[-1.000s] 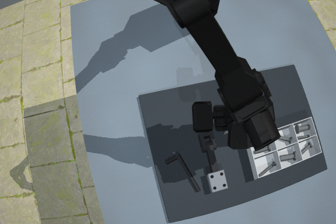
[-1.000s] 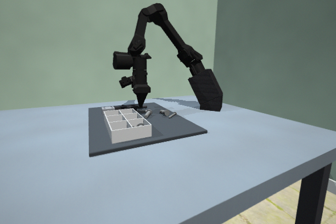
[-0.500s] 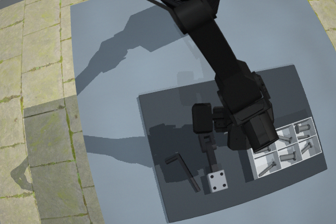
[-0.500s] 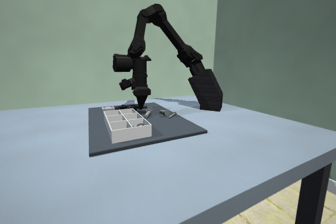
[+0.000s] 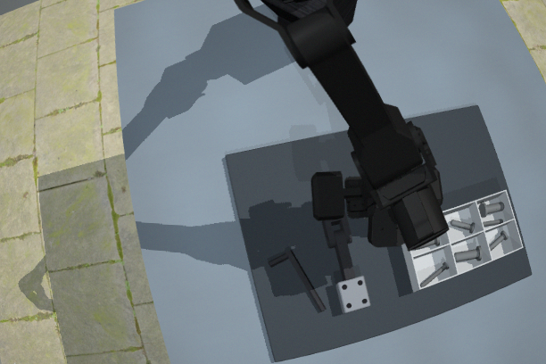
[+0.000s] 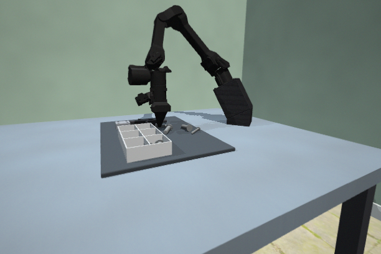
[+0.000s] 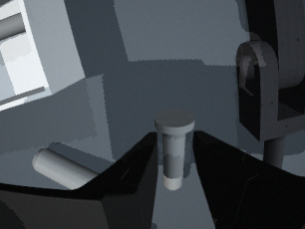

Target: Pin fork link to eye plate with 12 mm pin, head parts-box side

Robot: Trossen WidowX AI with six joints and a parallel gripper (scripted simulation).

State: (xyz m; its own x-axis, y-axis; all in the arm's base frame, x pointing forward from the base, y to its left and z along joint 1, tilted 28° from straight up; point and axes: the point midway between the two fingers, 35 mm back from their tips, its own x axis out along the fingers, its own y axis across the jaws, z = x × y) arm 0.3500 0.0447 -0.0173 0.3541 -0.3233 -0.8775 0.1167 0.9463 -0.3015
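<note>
The eye plate bar lies 50 mm to the right of my hand, 50 mm ahead of it and 30 mm below it. Also, from my hand: dark L-shaped bar: 130 mm to the right, 70 mm ahead, 40 mm below; headed pin: 30 mm below, 10 mm behind; base block: 130 mm ahead, 50 mm to the right, 20 mm below.
</note>
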